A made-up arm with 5 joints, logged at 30 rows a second.
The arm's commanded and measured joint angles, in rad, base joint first. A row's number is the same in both.
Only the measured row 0 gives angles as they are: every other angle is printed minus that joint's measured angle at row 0.
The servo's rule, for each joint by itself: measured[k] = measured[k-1] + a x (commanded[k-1-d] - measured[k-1]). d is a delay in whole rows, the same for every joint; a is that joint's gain. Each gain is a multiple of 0.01, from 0.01 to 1. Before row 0 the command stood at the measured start. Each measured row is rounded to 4 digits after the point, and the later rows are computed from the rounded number. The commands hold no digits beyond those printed.
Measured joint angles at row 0:
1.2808 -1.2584 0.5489 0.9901 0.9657
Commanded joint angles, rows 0 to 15:
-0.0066 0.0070 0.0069 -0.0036 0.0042
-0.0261 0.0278 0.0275 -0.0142 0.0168
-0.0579 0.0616 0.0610 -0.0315 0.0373
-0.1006 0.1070 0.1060 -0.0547 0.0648
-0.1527 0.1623 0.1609 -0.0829 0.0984
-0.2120 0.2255 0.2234 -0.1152 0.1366
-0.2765 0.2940 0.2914 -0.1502 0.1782
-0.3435 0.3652 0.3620 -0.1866 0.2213
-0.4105 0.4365 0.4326 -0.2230 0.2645
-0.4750 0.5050 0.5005 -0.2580 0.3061
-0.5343 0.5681 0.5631 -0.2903 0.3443
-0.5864 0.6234 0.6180 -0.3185 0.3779
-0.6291 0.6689 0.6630 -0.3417 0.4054
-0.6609 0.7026 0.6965 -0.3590 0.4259
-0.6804 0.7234 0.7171 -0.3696 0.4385
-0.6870 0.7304 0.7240 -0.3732 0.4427
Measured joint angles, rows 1 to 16:
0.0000 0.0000 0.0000 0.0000 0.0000
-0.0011 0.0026 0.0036 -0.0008 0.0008
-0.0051 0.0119 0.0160 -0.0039 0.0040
-0.0135 0.0303 0.0394 -0.0102 0.0107
-0.0274 0.0587 0.0740 -0.0204 0.0215
-0.0474 0.0970 0.1192 -0.0348 0.0369
-0.0737 0.1445 0.1734 -0.0533 0.0568
-0.1061 0.1998 0.2348 -0.0756 0.0811
-0.1441 0.2610 0.3009 -0.1011 0.1091
-0.1867 0.3259 0.3694 -0.1291 0.1402
-0.2328 0.3922 0.4376 -0.1587 0.1734
-0.2810 0.4573 0.5029 -0.1890 0.2076
-0.3299 0.5188 0.5628 -0.2188 0.2417
-0.3778 0.5743 0.6149 -0.2471 0.2744
-0.4231 0.6218 0.6573 -0.2728 0.3047
-0.4643 0.6594 0.6884 -0.2951 0.3315
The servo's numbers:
d 1
a 0.16 0.37 0.52 0.23 0.20

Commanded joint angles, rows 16 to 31:
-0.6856 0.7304 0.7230 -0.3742 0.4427
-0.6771 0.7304 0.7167 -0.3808 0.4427
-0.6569 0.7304 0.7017 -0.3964 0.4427
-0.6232 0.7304 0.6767 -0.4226 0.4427
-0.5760 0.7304 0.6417 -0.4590 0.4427
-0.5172 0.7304 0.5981 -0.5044 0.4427
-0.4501 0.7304 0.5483 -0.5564 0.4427
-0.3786 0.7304 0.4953 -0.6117 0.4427
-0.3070 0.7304 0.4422 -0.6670 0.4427
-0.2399 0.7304 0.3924 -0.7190 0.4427
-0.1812 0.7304 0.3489 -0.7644 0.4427
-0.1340 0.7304 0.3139 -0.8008 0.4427
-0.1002 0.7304 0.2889 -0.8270 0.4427
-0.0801 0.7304 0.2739 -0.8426 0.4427
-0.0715 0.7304 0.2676 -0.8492 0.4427
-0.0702 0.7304 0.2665 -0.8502 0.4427
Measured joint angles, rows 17 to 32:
-0.4999 0.6857 0.7069 -0.3131 0.3537
-0.5296 0.7022 0.7153 -0.3272 0.3715
-0.5532 0.7126 0.7160 -0.3395 0.3857
-0.5698 0.7192 0.7086 -0.3526 0.3971
-0.5783 0.7233 0.6920 -0.3687 0.4062
-0.5779 0.7259 0.6658 -0.3895 0.4135
-0.5682 0.7276 0.6306 -0.4159 0.4193
-0.5493 0.7286 0.5878 -0.4482 0.4240
-0.5220 0.7293 0.5397 -0.4858 0.4277
-0.4876 0.7297 0.4890 -0.5275 0.4307
-0.4480 0.7300 0.4388 -0.5715 0.4331
-0.4053 0.7301 0.3921 -0.6159 0.4350
-0.3619 0.7302 0.3514 -0.6584 0.4365
-0.3200 0.7303 0.3189 -0.6972 0.4377
-0.2816 0.7303 0.2955 -0.7306 0.4387
-0.2480 0.7303 0.2810 -0.7579 0.4395

